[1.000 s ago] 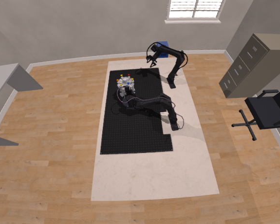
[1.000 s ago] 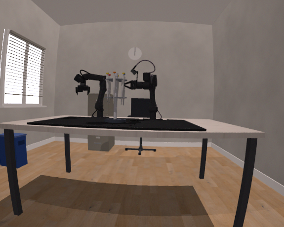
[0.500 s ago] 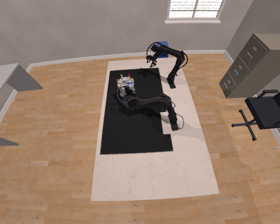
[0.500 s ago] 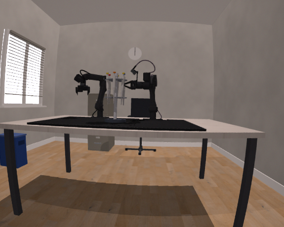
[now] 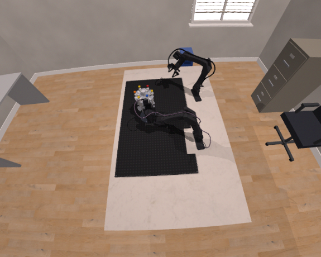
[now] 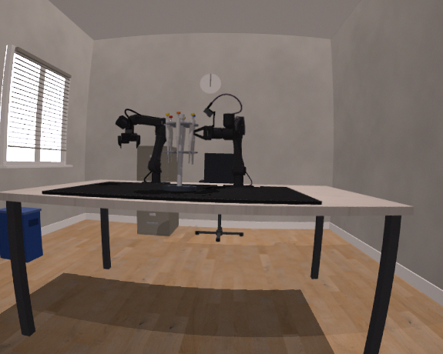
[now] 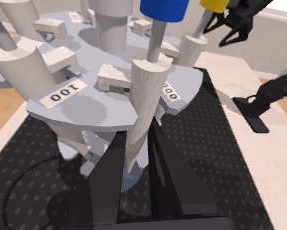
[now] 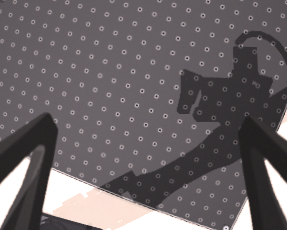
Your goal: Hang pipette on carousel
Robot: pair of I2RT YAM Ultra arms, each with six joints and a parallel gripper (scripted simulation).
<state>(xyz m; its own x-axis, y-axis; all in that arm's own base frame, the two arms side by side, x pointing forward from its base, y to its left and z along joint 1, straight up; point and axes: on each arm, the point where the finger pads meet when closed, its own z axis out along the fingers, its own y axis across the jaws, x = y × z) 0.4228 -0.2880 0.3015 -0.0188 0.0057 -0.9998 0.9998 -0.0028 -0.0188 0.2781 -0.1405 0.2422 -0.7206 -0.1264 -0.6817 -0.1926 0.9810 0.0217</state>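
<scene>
My left hand is 1 cm short of the hand pipette and 3 cm above it.
</scene>
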